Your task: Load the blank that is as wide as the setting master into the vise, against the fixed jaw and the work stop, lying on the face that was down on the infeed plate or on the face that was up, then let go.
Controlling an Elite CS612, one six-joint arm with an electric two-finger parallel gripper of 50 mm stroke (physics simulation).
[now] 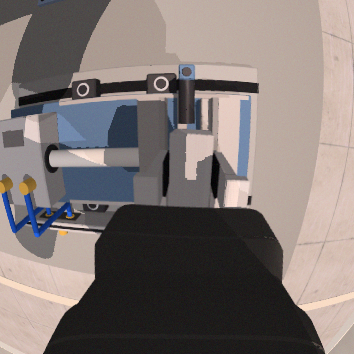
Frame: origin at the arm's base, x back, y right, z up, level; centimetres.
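Seen in the pictures: gripper, fingertip midpoint: (189,165).
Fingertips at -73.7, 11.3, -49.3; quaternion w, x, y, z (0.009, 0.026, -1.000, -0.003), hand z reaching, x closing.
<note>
Offsets run from my fingertips to a thing's middle, as dx, dy, dz. "*": to the spot under its first point.
My gripper (189,165) is shut on a grey blank {-0.1, +0.6, -0.8} (199,172), with a dark pad against each side of it. The blank is over the gap between the vise's grey moving jaw {+3.0, +0.3, -2.9} (151,117) on the left and its pale fixed jaw (229,120) on the right. A strip of the vise shows between the blank and the fixed jaw. The work stop, a black rod {+0.6, -4.6, -1.7} (186,102) on a blue block, points at the blank's far end; its pale tip appears to meet that end, but contact cannot be told. The blank's near end and underside are hidden. The setting master does not show.
A grey cylinder housing {* +14.6, +0.5, -1.1} (30,155) with a thick pale rod {+8.6, +0.7, -2.9} (95,157) stands left of the moving jaw. Blue hoses {* +14.4, +6.0, +0.3} (31,215) with brass fittings {+14.8, +3.3, -0.4} (27,186) are at its near side. Black clamps with white rings (83,90) (161,83) sit along the far rail.
</note>
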